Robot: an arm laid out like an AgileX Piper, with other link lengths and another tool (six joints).
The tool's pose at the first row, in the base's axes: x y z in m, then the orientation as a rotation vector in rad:
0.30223, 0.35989, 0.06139, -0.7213, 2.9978, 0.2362
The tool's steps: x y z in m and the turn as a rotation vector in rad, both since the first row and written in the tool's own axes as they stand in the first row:
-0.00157, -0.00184, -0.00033, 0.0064, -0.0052, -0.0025
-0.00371, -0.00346, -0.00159, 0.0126, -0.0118, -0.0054
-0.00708, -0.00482, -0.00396, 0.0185, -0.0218, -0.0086
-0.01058, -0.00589, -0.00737, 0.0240, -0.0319, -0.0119
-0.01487, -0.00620, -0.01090, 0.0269, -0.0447, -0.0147
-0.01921, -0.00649, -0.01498, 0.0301, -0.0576, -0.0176
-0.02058, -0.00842, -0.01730, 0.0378, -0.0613, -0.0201
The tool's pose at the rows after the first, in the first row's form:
0.30446, 0.35892, 0.06160, -0.7227, 2.9912, 0.2279
0.30709, 0.35826, 0.06280, -0.7242, 2.9831, 0.2203
0.31068, 0.35819, 0.06523, -0.7250, 2.9716, 0.2142
0.31424, 0.35828, 0.06874, -0.7259, 2.9601, 0.2088
0.31816, 0.35936, 0.07254, -0.7254, 2.9466, 0.2081
0.32210, 0.36040, 0.07689, -0.7249, 2.9328, 0.2069
0.32418, 0.35895, 0.07903, -0.7266, 2.9274, 0.1965

